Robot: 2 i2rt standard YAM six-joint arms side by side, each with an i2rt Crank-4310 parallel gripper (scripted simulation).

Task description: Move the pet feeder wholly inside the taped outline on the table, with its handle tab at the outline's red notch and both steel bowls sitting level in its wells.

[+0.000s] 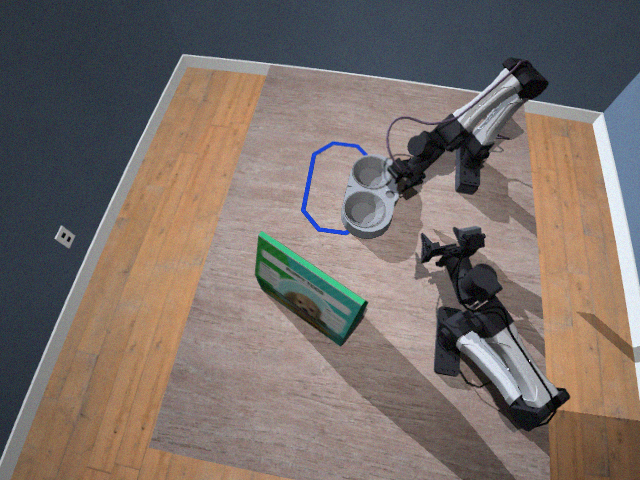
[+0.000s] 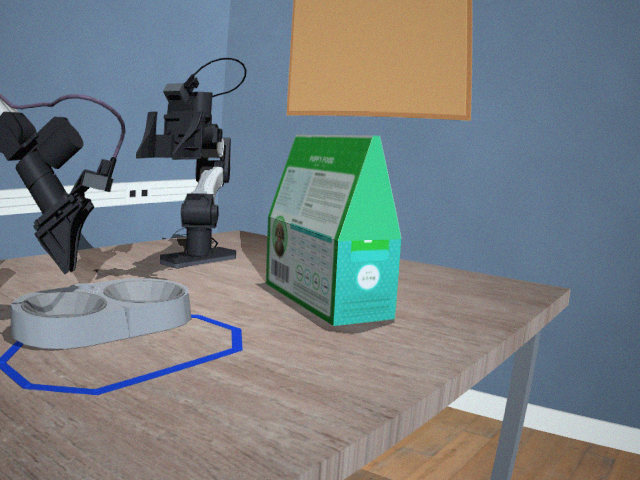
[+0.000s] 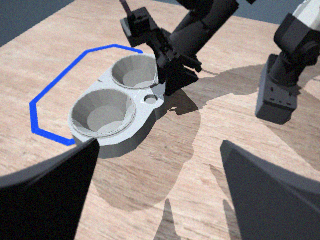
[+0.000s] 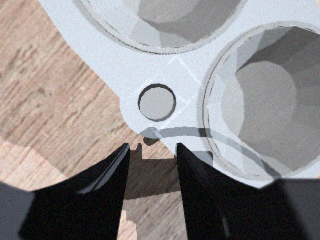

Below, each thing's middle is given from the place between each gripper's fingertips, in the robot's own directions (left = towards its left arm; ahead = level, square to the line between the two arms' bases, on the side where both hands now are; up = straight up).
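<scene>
My right hand (image 2: 70, 271) is 60 mm above the grey pet feeder (image 2: 118, 320), and it is also 80 mm short of the feeder and 20 mm to the right of it.
As for my left hand (image 2: 154, 155), it is 25 cm above the grey pet feeder, 19 cm short of it and 22 cm to the left of it.
</scene>
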